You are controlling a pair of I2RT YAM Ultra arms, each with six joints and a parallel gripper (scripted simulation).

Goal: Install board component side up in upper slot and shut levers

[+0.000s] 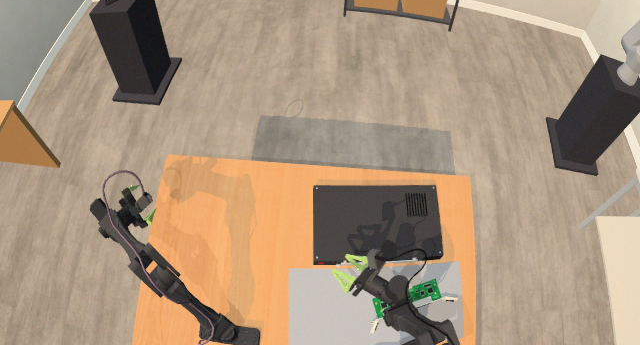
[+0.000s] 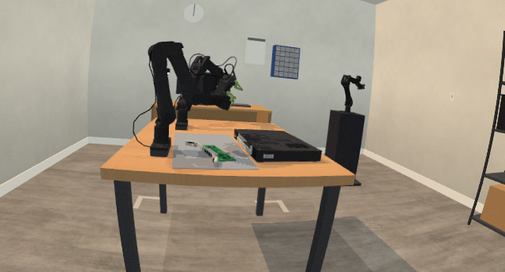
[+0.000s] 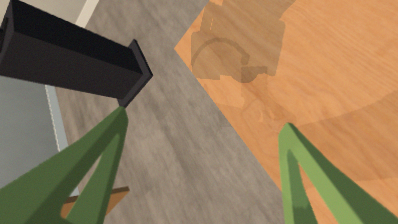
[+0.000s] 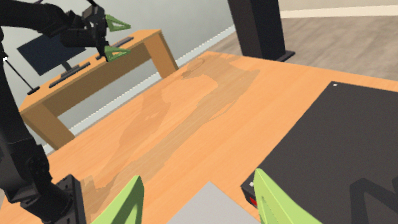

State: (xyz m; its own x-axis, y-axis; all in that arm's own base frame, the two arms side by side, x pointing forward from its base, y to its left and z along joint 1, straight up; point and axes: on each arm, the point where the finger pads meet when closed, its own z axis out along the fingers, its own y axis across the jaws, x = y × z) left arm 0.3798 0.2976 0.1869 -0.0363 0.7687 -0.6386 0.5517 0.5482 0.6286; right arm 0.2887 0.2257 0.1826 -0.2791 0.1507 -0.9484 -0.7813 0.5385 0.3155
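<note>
Now: right hand 70 mm past the grey mat, 160 mm to the left of it and 220 mm above it. The rest, counted from my right hand: black enclosure: 200 mm ahead, 110 mm to the right, 170 mm below.
</note>
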